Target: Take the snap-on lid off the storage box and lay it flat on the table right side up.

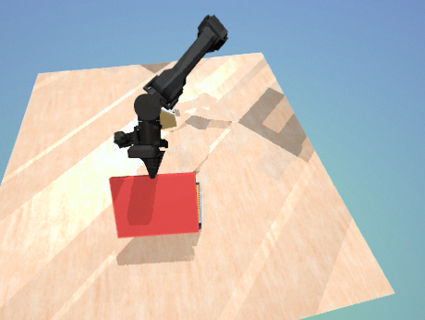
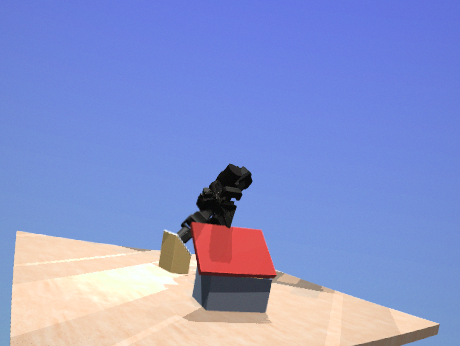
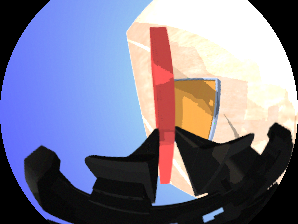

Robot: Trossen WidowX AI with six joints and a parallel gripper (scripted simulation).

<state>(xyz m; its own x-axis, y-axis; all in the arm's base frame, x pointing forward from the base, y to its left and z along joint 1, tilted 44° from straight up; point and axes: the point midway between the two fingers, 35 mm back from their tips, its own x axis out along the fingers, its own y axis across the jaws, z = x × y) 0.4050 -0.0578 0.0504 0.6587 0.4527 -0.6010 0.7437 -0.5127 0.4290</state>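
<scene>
Now: the red lid 70 mm ahead of my gripper tip and 50 mm below it. From my gripper tip the other things lie so: blue-grey box: 40 mm ahead, 30 mm to the left, 180 mm below.
</scene>
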